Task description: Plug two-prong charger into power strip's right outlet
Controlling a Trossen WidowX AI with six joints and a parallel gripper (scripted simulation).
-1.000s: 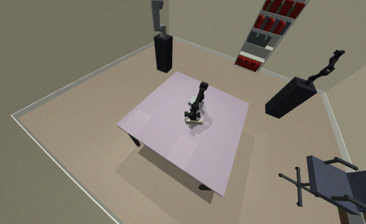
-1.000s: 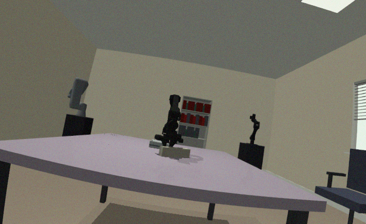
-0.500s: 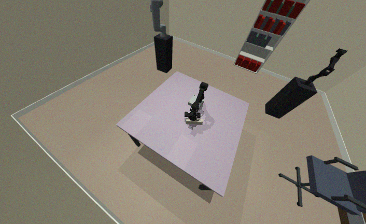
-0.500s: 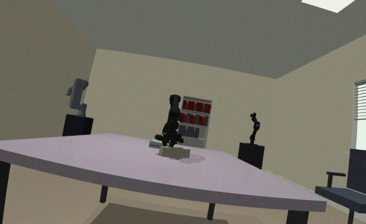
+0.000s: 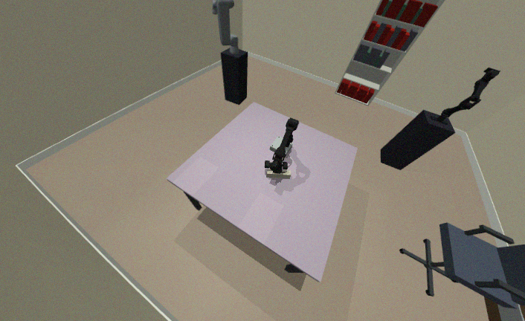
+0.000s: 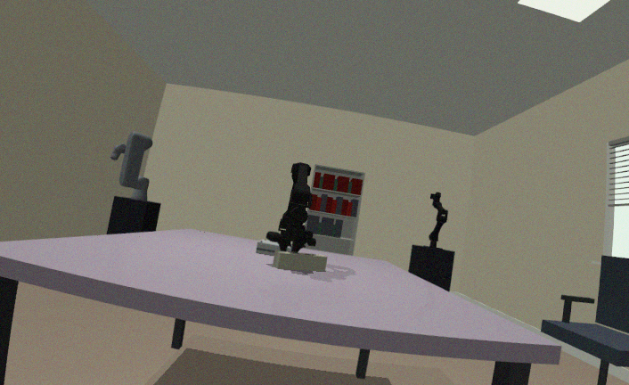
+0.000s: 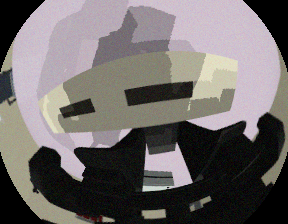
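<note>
The two-prong charger lies 10 mm ahead of my gripper tip, 10 mm to the left of it and 10 mm above it.
</note>
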